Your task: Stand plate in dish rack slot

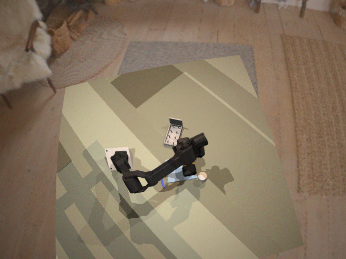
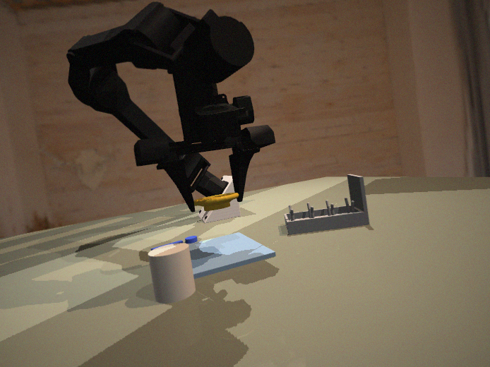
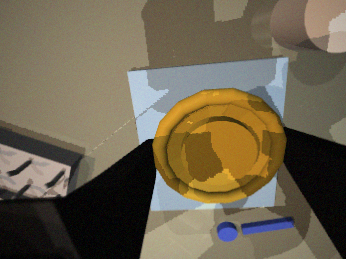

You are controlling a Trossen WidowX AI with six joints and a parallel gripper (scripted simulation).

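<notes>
The grey dish rack lies 7 cm behind my gripper tip, 20 cm to the left of it and 5 cm below it. Also, from my gripper tip: white cylinder 7 cm ahead, 7 cm to the right, 5 cm below; yellow plate 1 cm above; light blue mat 4 cm behind, 1 cm to the right, 7 cm below.
</notes>
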